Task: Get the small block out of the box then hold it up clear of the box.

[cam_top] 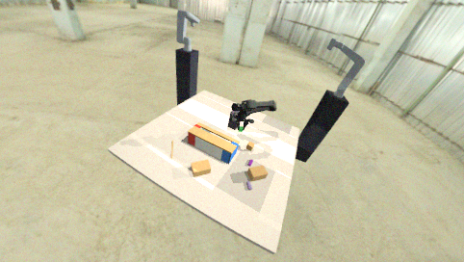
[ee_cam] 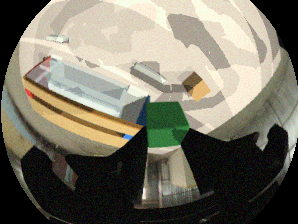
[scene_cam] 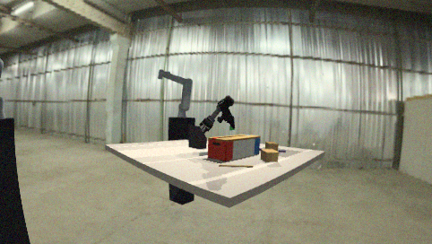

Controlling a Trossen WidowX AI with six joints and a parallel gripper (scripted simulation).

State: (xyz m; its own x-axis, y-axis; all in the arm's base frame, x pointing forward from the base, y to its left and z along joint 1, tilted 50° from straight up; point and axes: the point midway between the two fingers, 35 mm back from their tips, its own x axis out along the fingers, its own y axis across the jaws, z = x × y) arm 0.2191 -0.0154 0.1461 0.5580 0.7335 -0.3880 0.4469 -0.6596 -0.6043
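My gripper tip is now 10 mm to the left of the green block, 10 mm below it and 10 mm past it. The rest, counted from my gripper tip: thin stick: 440 mm to the right, 290 mm ahead, 160 mm below; then clear-fronted box: 170 mm to the right, 100 mm below, 90 mm ahead.
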